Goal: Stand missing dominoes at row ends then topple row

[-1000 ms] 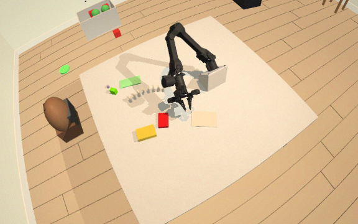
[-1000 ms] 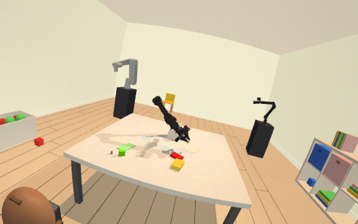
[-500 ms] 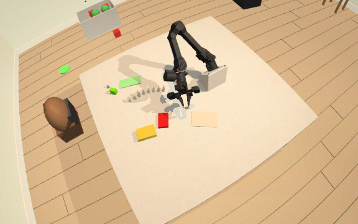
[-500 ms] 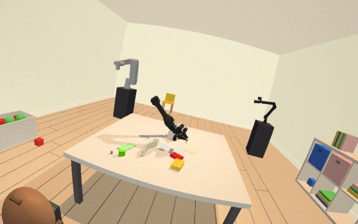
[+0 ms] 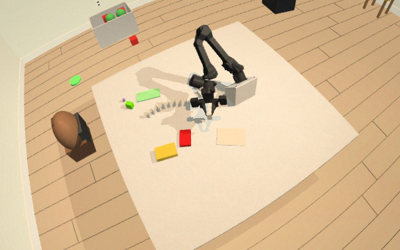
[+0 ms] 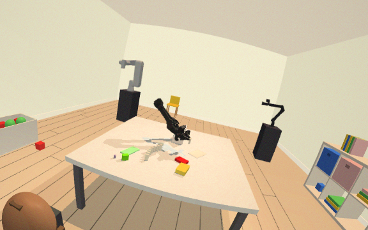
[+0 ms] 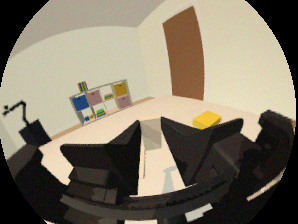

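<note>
Right now the beige pad is 90 mm behind my gripper tip, 80 mm to the left of it and 150 mm below it. Round my gripper tip: green flat tile: 260 mm ahead, 410 mm to the right, 150 mm below; red block: 150 mm ahead, 10 mm to the right, 140 mm below; yellow block: 270 mm ahead, 30 mm to the left, 140 mm below.
</note>
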